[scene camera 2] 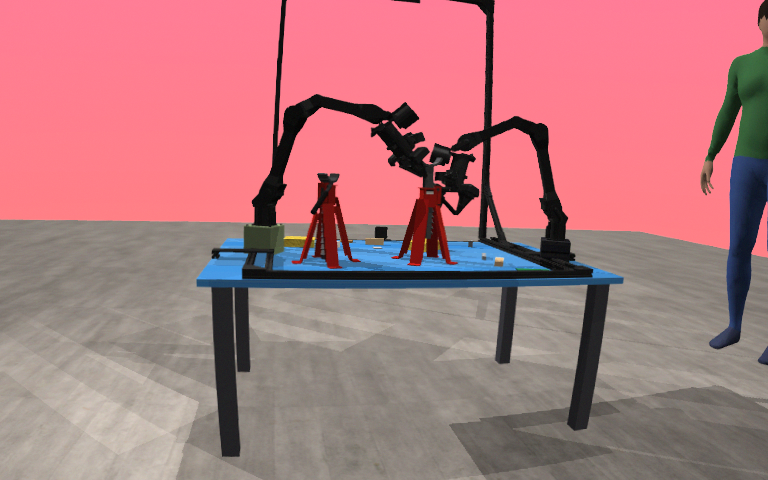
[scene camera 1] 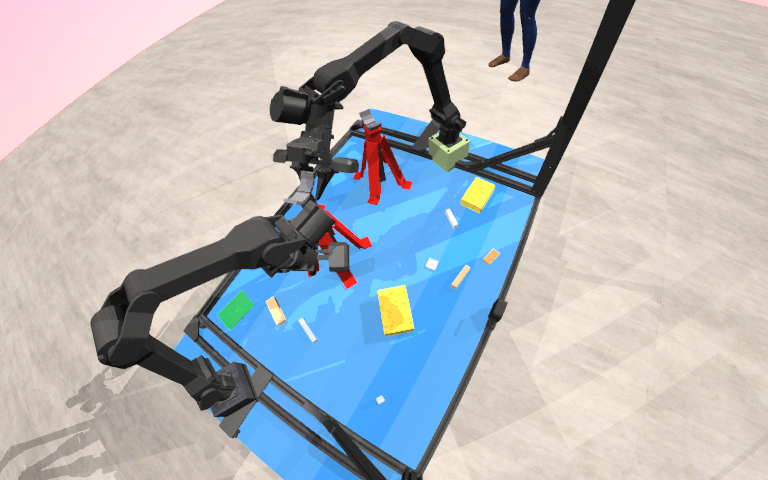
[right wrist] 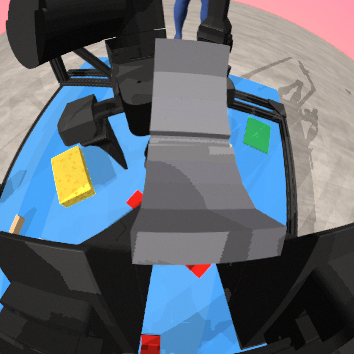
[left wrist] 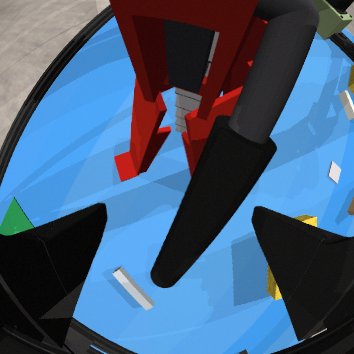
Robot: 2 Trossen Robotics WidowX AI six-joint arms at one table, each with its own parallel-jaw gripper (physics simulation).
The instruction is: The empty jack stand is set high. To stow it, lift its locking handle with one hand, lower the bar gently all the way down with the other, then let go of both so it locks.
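Note:
A red jack stand (scene camera 1: pixel 357 236) (scene camera 2: pixel 417 226) (left wrist: pixel 192 14) stands upright between the arms. Its grey bar (scene camera 2: pixel 428 180) rises above the red collar, with an empty saddle (scene camera 1: pixel 299 193) (right wrist: pixel 192 182) on top. In the left wrist view its locking handle, with a black grip (left wrist: pixel 215 207), slants down between the wide-apart fingers of my left gripper (left wrist: pixel 181 213) (scene camera 2: pixel 466 199). The left gripper is open, with a gap to the handle on both sides. My right gripper (scene camera 2: pixel 422 167) (right wrist: pixel 180 203) is closed to a narrow gap at the saddle's underside. Its fingertips and any contact with the bar are hidden.
A second red jack stand (scene camera 1: pixel 373 164) (scene camera 2: pixel 328 226) stands beside the first, its saddle near its collar. Yellow sponges (scene camera 1: pixel 395 310) (scene camera 1: pixel 478 194), a green pad (scene camera 1: pixel 235 310) and small white and tan blocks lie on the blue table. A black frame (scene camera 1: pixel 461 370) borders it.

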